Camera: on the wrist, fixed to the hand. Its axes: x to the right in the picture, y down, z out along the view.
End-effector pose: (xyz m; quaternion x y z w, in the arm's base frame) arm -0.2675 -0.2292 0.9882 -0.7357 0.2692 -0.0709 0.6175
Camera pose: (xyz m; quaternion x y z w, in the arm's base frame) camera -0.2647 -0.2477 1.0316 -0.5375 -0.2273 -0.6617 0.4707
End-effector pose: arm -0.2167 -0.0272 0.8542 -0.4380 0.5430 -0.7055 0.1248
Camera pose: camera -0.2242 0.0034 0.8894 0.5132 0.0607 0.7525 0.4082
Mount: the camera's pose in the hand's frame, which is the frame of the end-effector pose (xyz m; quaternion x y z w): 0.0014 -0.0402 -0.0248 0.2086 0.1816 -0.6871 0.6718
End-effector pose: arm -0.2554 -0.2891 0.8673 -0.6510 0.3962 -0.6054 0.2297
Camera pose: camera -0.2700 -0.2624 0.9035 0.5517 0.2657 0.7654 0.1978
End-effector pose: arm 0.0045 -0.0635 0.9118 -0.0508 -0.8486 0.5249 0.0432
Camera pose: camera 0.0046 -0.0592 0.9589 0.4626 -0.4877 0.4907 0.5544
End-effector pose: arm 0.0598 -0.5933 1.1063 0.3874 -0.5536 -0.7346 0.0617
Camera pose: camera 0.0882 -0.5978 1.0688 -0.7869 0.2478 0.3501 0.4436
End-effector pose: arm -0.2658 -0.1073 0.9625 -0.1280 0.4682 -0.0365 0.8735
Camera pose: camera -0.2833 -0.1510 0.9586 -0.2189 0.3776 -0.7457 0.5035
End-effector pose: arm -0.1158 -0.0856 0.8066 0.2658 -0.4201 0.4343 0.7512
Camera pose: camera -0.0703 -0.0854 0.7939 0.5451 0.1274 -0.0885 0.8239
